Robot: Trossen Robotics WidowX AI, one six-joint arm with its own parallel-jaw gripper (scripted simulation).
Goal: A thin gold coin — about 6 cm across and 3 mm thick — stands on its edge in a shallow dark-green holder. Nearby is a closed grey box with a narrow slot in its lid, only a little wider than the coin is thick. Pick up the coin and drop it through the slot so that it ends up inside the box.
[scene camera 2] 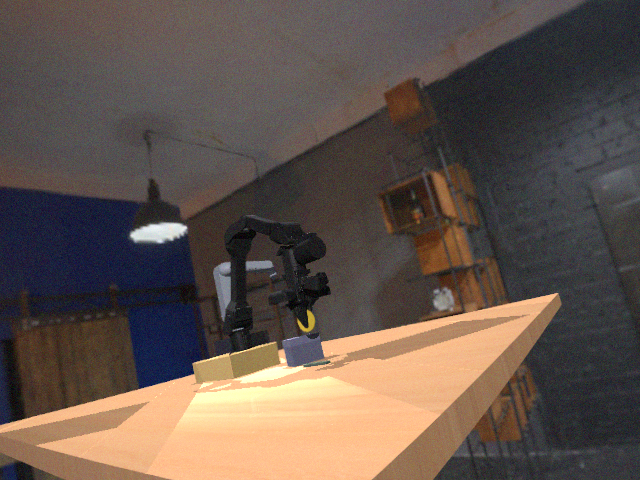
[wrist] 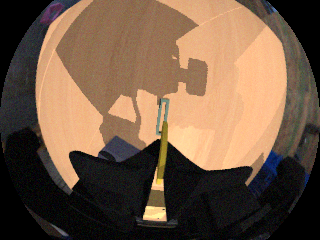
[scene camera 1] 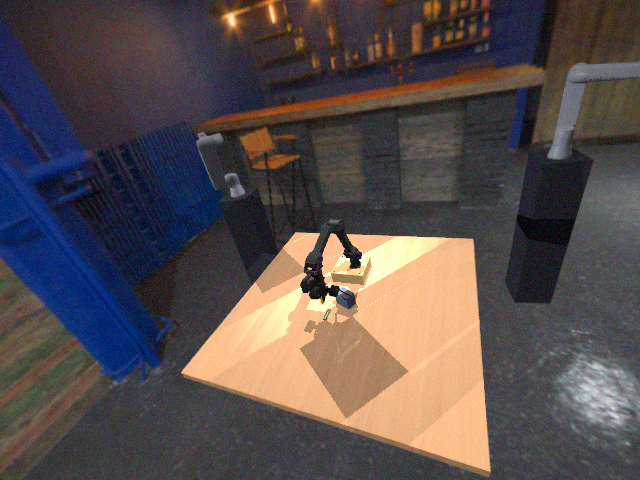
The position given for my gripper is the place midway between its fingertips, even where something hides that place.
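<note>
My gripper (scene camera 2: 307, 327) is holding a gold coin, and you'd see the gripper in the wrist view (wrist: 161, 143) too.
</note>
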